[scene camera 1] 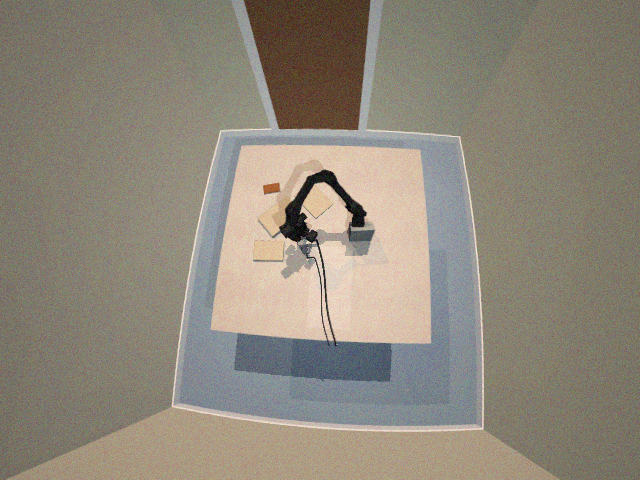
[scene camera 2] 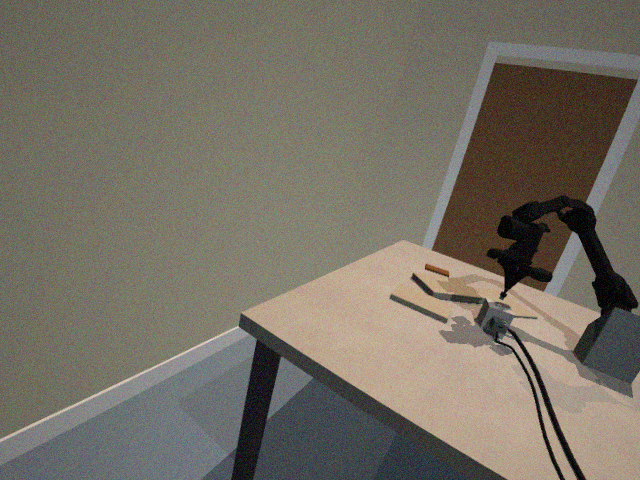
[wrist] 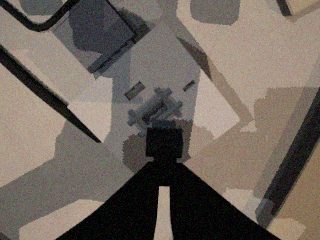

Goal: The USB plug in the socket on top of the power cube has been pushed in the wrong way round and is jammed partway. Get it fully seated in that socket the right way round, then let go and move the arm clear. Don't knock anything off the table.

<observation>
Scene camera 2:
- gripper: 506,288
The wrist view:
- gripper: 164,172
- USB plug: 163,142, held by the gripper
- white power cube: 159,60
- USB socket: 161,106
</observation>
